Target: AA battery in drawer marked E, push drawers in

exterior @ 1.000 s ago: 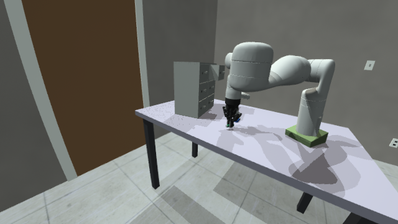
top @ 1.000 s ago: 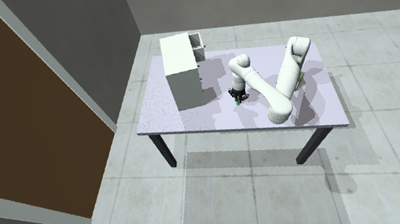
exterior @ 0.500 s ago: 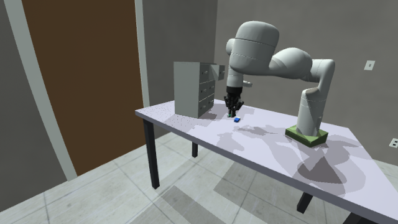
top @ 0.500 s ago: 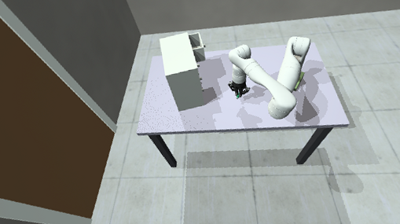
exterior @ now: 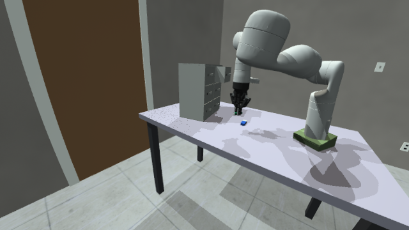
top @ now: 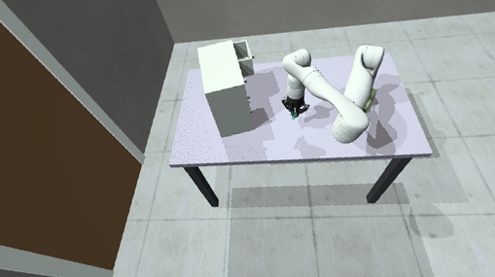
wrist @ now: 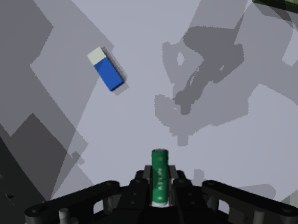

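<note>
Right now my hand is 14 cm to the left of the blue block, 11 cm above it and 4 cm short of it. Also, from my hand: drawer (31 cm ahead, 16 cm to the right, 13 cm above); green AA battery (1 cm below).
</note>
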